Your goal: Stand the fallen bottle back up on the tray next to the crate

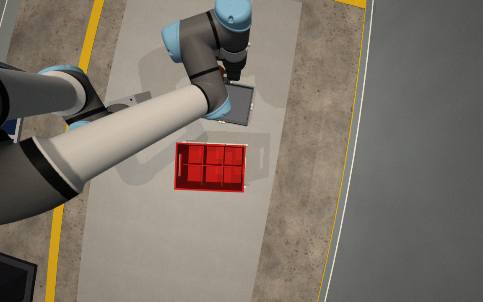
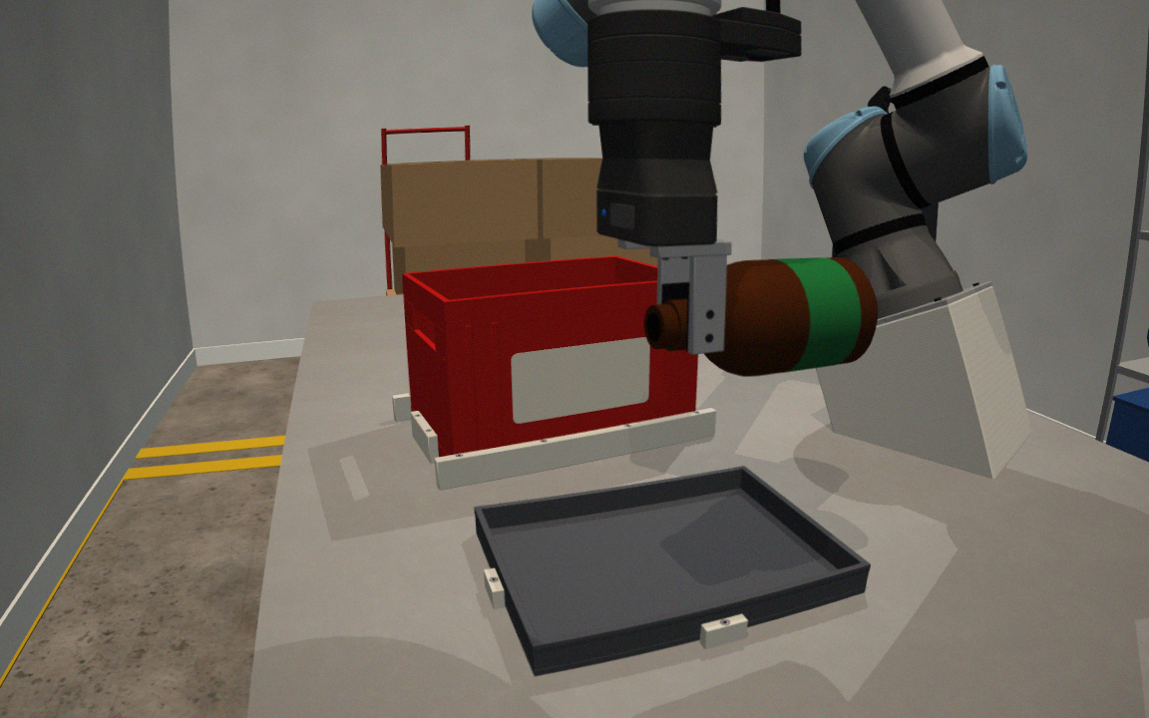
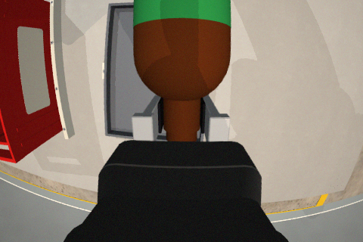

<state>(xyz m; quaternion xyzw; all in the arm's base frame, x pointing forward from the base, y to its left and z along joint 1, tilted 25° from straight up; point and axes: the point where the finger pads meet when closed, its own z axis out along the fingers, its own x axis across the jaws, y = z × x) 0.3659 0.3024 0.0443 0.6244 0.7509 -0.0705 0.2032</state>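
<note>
My gripper is now 5 cm past the bottle, 1 cm to the left of it and 1 cm above it. Also, from my hand: red crate: 36 cm to the right, 12 cm below, 2 cm ahead; then dark grey tray: 19 cm below, 5 cm to the right, 1 cm behind.
</note>
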